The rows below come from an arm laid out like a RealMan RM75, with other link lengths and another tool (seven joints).
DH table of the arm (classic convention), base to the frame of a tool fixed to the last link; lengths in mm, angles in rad. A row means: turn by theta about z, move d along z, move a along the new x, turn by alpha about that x. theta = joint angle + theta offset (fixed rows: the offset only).
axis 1: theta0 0; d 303; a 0; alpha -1.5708
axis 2: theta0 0; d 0; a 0; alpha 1.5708
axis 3: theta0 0; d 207.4; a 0; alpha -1.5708
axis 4: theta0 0; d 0; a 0; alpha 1.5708
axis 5: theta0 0; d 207.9; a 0; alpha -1.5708
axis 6: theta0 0; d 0; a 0; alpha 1.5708
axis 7: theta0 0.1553; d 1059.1; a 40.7; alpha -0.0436
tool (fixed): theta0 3.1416; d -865.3; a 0; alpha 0
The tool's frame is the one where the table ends.
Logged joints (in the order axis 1, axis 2, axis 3, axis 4, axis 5, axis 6, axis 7), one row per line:
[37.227 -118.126 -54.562 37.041 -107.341 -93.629 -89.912]
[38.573 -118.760 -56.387 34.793 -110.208 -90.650 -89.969]
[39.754 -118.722 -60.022 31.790 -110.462 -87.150 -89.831]
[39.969 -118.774 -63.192 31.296 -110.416 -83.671 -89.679]
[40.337 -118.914 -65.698 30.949 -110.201 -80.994 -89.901]
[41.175 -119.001 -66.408 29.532 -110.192 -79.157 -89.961]
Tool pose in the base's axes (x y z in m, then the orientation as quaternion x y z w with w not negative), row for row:
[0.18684 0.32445 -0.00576 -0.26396 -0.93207 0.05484 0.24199]
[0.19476 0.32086 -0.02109 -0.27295 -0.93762 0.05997 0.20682]
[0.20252 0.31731 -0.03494 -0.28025 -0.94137 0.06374 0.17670]
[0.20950 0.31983 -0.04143 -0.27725 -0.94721 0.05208 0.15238]
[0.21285 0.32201 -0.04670 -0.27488 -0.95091 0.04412 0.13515]
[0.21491 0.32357 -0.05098 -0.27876 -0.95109 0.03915 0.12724]
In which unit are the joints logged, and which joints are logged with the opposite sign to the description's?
The joints are logged in degrees. Opposite sign: axis 2, axis 4, axis 7.
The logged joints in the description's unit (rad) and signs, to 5 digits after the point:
[0.64973 2.06169 -0.95229 -0.64649 -1.87345 -1.63413 1.56926]
[0.67323 2.07275 -0.98414 -0.60725 -1.92349 -1.58214 1.57026]
[0.69384 2.07209 -1.04758 -0.55484 -1.92793 -1.52105 1.56785]
[0.69759 2.07300 -1.10291 -0.54622 -1.92712 -1.46033 1.56519]
[0.70401 2.07544 -1.14665 -0.54016 -1.92337 -1.41361 1.56907]
[0.71864 2.07696 -1.15904 -0.51543 -1.92321 -1.38155 1.57012]

